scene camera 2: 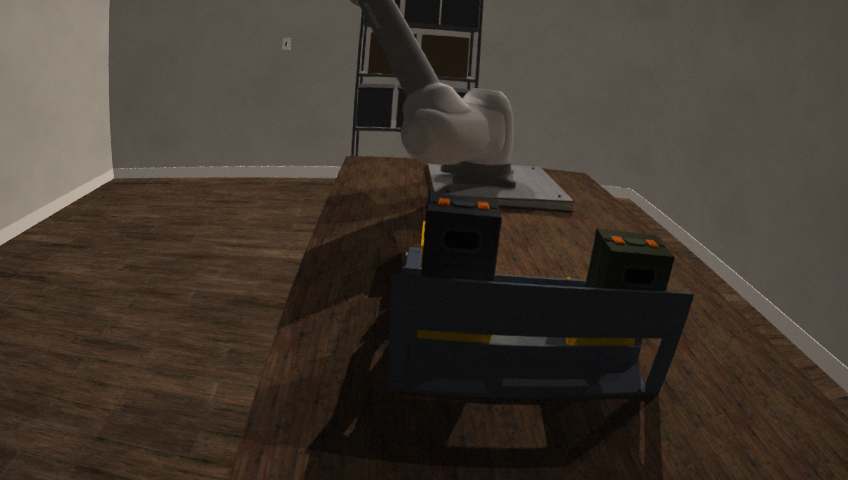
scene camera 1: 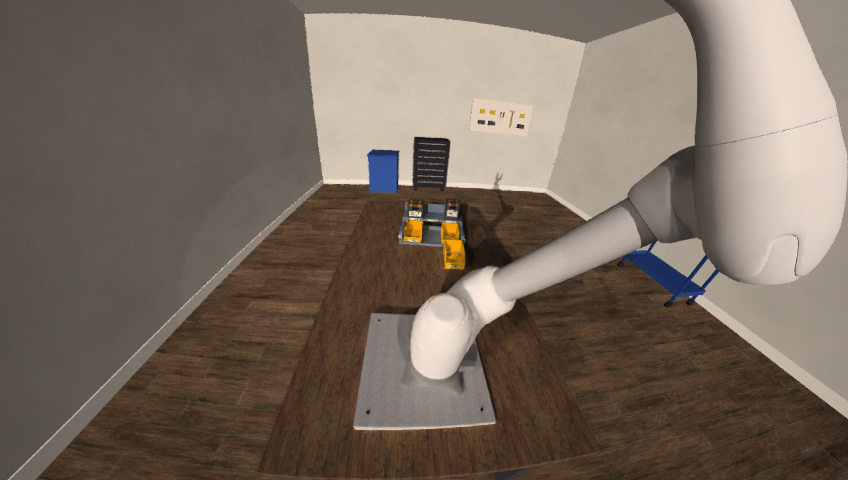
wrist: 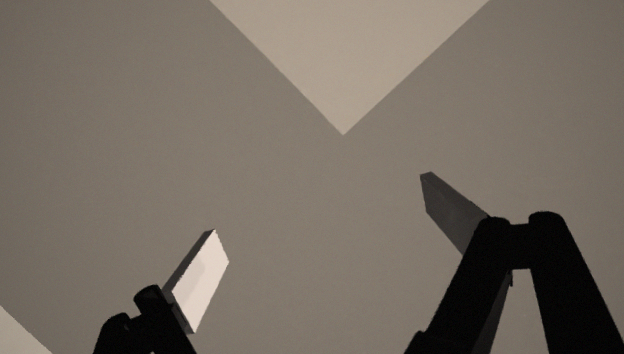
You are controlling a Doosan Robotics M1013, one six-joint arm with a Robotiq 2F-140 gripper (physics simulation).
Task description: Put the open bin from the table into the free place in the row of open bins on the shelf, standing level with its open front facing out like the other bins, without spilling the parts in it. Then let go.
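Places are measured from the arm's base along level axes (x ahead, y left, z up), in metres.
Pixels of known places: gripper, fingertip midpoint: (wrist: 319, 221); arm's base at its link origin: (scene camera 2: 484, 177) (scene camera 1: 433, 364).
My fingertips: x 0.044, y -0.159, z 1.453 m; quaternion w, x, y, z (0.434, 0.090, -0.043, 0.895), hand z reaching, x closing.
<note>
Ahead of a thing's pixels: the offset from my fingertips to its middle. Level surfaces: height alone.
A yellow open bin @(0.581 m ahead, 0.095 m left, 1.437 m down) (scene camera 1: 454, 254) stands on the table @(1.474 m down) (scene camera 1: 380, 285) in front of the right end of the grey-blue shelf @(0.816 m ahead, 0.232 m left, 1.393 m down) (scene camera 1: 433, 236) (scene camera 2: 535, 306). Small parts show in it. On the shelf's lower level stand two yellow open bins, one at the left (scene camera 1: 413, 230) and one at the right (scene camera 1: 450, 231), with a free place between them. My gripper (wrist: 319, 221) is open and empty in the wrist view, with plain wall or ceiling surfaces beyond the fingers. The gripper does not show in the scene views, so its distance from the bin cannot be told.
A black case @(0.889 m ahead, 0.118 m left, 1.312 m down) (scene camera 1: 452, 208) (scene camera 2: 461, 240) and a dark green case @(0.880 m ahead, 0.348 m left, 1.324 m down) (scene camera 1: 415, 208) (scene camera 2: 631, 261) stand on the shelf's upper level. The arm rises from a grey base plate (scene camera 1: 386, 410) (scene camera 2: 535, 193) on the table. A blue cart (scene camera 1: 663, 273) stands on the floor at the right.
</note>
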